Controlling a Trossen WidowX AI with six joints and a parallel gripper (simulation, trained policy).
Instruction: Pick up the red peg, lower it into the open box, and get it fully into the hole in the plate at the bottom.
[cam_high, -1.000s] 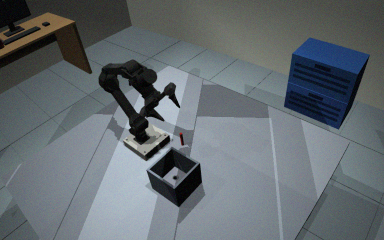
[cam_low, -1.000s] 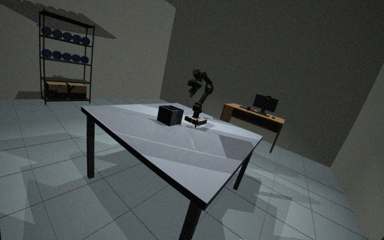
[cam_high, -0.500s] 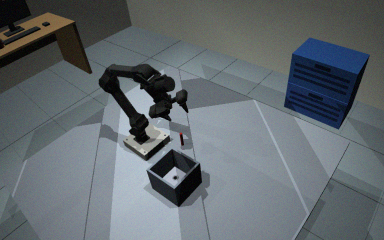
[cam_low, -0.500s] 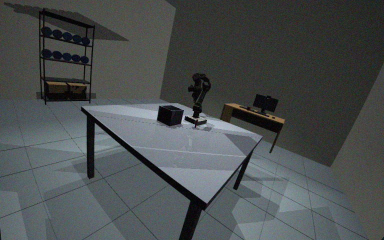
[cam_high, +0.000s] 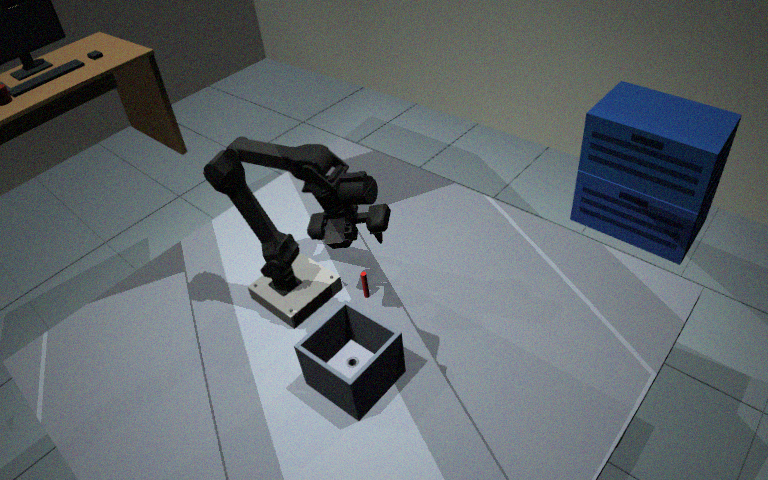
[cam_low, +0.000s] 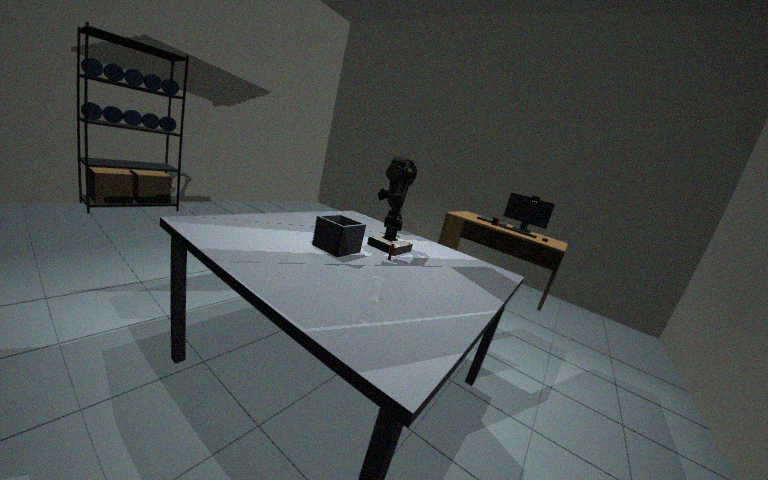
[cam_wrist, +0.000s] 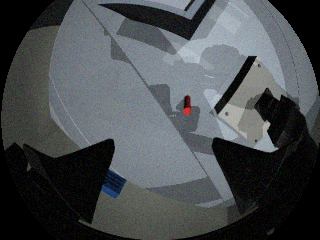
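Now: gripper tip 3 cm past the red peg, 1 cm to the right of it and 16 cm above it.
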